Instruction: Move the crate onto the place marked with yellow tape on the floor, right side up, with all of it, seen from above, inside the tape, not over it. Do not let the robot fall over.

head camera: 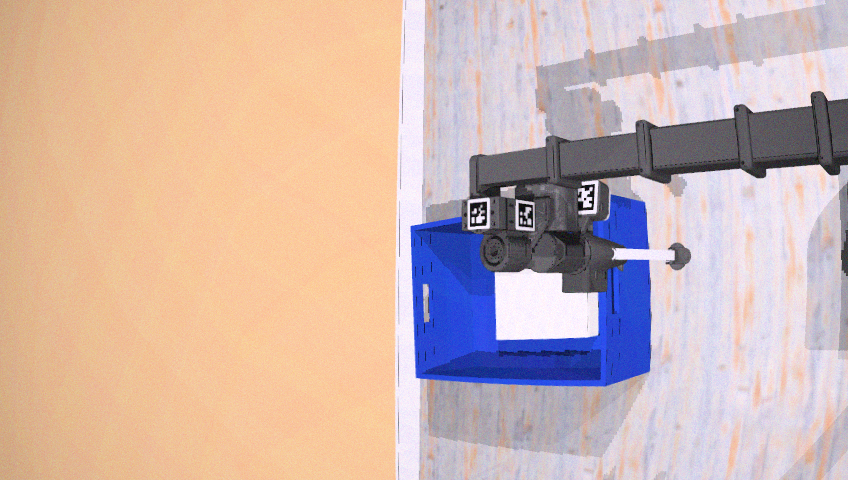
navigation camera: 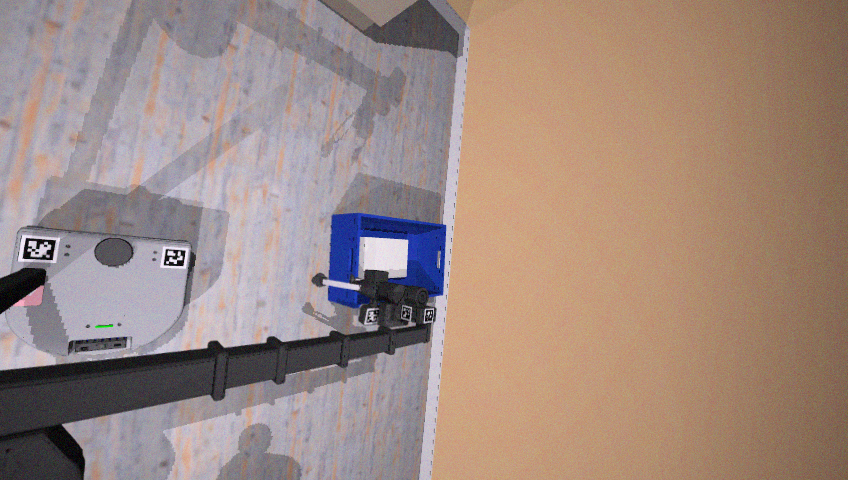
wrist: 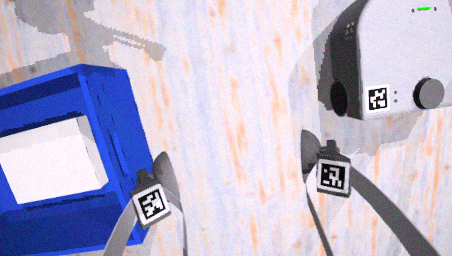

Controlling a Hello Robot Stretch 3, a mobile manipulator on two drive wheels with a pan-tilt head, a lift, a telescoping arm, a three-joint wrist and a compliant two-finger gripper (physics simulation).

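Places are measured from the robot's base along level axes (x down, y back, z left), in millimetres.
Where they show: gripper, fingertip midpoint: (navigation camera: 332, 279); robot's base, link origin: (navigation camera: 114, 250).
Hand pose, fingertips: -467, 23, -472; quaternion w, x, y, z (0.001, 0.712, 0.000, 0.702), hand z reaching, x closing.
Note:
Each offset is from my fingertips to the top centre of the thing, as dx, dy, dz. "spot": to the spot under its first point.
The blue crate @[+247, -75, -549] (head camera: 631, 309) (navigation camera: 343, 255) (wrist: 119, 112) stands upright on the floor, with one short side close to the wall's skirting and a white block @[+396, -75, -549] (head camera: 544, 315) (navigation camera: 383, 256) (wrist: 55, 165) inside. My gripper (head camera: 678, 255) (navigation camera: 318, 279) (wrist: 236, 159) is open and empty. Its wrist hangs over the crate, and the fingertips reach past the short side that faces my base. In the wrist view, one finger overlaps the crate's edge and the other is over floor between crate and base. The wrist hides part of the crate in the head view. The yellow tape does not show.
My base (navigation camera: 119, 291) (wrist: 400, 55) stands apart from the crate. My extended arm (head camera: 684, 147) (navigation camera: 309, 355) runs beside the crate toward the orange wall (head camera: 208, 237) (navigation camera: 624, 237) and its white skirting @[spot: +415, +462, -1072] (head camera: 410, 118) (navigation camera: 437, 356). A beige object (navigation camera: 354, 10) stands at the navigation view's top.

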